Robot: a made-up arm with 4 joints.
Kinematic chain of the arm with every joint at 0, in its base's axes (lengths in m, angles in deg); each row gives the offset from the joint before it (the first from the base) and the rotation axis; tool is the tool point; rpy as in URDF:
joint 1: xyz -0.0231 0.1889 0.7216 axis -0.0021 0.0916 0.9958
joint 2: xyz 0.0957 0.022 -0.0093 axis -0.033 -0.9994 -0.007
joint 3: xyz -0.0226 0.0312 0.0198 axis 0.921 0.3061 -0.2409
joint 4: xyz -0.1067 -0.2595 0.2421 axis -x
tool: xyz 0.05 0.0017 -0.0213 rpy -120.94 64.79 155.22
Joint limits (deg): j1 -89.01..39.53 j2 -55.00..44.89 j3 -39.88..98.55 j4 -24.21..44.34
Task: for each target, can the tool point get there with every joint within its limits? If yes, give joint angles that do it. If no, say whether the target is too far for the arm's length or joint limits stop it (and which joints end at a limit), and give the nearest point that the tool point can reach.
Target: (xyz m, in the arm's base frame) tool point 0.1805 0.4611 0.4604
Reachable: no: joint limits stop it (at a limit: joint 1, joint 2, joint 3) | nearest point 0.1247 0.1023 0.4347 | short by 0.364 m
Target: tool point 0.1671 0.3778 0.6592
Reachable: no: joint limits stop it (at a limit: joint 1, joint 2, joint 3, joint 4) | nearest point -0.0610 0.4222 0.8516 | short by 0.302 m
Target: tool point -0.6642 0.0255 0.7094
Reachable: no: too far | nearest point -0.3267 0.0972 0.8062 | short by 0.358 m
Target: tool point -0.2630 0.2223 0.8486
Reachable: yes | joints -74.95 29.12 4.79 -8.32
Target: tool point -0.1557 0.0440 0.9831
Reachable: yes | joints -42.95 -0.55 -7.93 38.33
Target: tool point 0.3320 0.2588 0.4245
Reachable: no: joint limits stop it (at a limit: joint 1, joint 2, joint 3, joint 4) | nearest point 0.1290 0.1001 0.4227 | short by 0.258 m
